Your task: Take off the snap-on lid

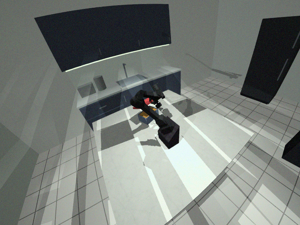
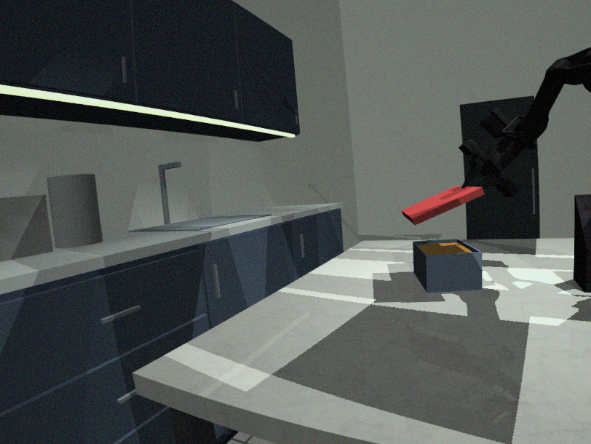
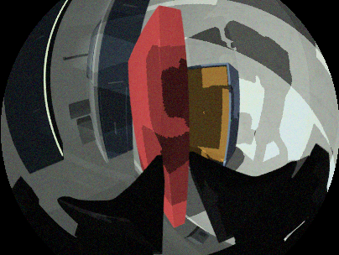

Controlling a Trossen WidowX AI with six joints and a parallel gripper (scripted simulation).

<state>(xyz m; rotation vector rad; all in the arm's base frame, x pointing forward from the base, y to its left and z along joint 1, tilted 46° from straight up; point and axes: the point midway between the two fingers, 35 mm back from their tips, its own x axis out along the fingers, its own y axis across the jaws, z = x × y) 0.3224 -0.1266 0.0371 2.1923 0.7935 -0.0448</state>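
My gripper tip is 8 cm short of the red lid, 2 cm to the right of it and 2 cm above it. Also, from my gripper tip: storage box: 6 cm ahead, 2 cm to the left, 19 cm below.
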